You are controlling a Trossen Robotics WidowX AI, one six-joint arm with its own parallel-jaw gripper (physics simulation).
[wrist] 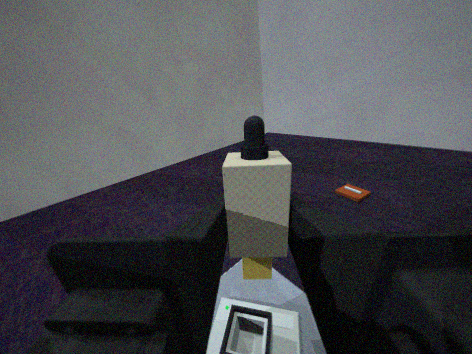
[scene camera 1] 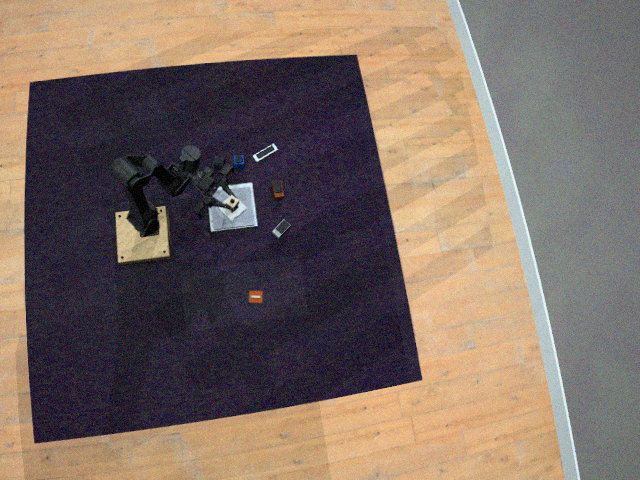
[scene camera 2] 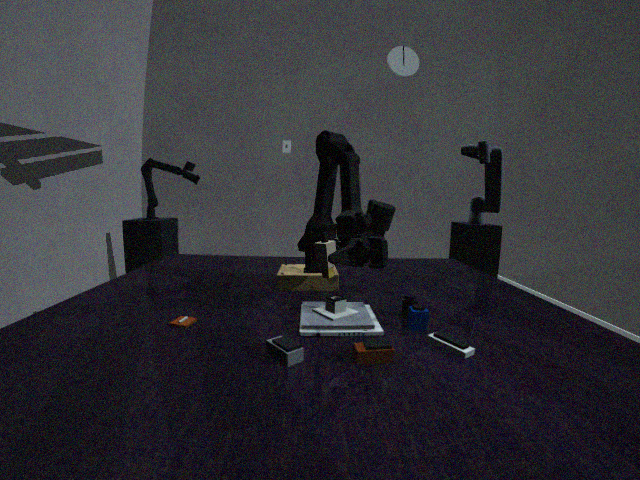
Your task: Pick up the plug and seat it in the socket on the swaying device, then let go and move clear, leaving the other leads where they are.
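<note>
A cream block-shaped plug (scene camera 1: 227,203) (scene camera 2: 324,253) (wrist: 257,205) with a black stub on top and a gold tip below is held upright. My gripper (scene camera 1: 230,200) (scene camera 2: 330,256) (wrist: 254,198) is shut on it, a dark finger on each side. The plug is above the device, apart from it in the second scene view. The device has a white plate (scene camera 1: 235,212) (scene camera 2: 320,311) (wrist: 286,320) on a grey slab (scene camera 1: 246,193) (scene camera 2: 310,322). Its raised square socket (scene camera 2: 336,305) (wrist: 247,335) has a black rim; the plug and gripper hide it in the first scene view.
Around the device lie a blue block (scene camera 1: 238,160) (scene camera 2: 418,319), a white bar (scene camera 1: 265,152) (scene camera 2: 467,351), an orange-brown block (scene camera 1: 278,192) (scene camera 2: 373,353) and a grey block (scene camera 1: 281,228) (scene camera 2: 294,355). A flat orange piece (scene camera 1: 255,299) (scene camera 2: 178,322) (wrist: 356,195) lies farther off.
</note>
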